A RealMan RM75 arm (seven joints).
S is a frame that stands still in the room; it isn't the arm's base.
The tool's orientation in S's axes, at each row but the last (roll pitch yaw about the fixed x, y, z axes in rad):
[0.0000, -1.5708, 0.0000]
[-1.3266, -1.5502, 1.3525]
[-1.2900, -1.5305, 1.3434]
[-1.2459, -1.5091, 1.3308]
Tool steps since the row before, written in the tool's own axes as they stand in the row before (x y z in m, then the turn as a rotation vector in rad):
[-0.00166, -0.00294, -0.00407, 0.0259, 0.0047, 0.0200]
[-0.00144, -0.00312, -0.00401, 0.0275, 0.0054, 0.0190]
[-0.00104, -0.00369, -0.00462, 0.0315, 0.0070, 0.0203]
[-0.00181, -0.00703, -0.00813, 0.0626, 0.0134, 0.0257]
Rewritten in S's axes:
[0.00407, -0.00294, -0.00166, -0.0200, 0.0047, 0.0259]
[0.00408, -0.00304, -0.00140, -0.0190, 0.0055, 0.0275]
[0.00480, -0.00348, -0.00095, -0.0204, 0.0071, 0.0314]
[0.00867, -0.00642, -0.00156, -0.0258, 0.0149, 0.0622]

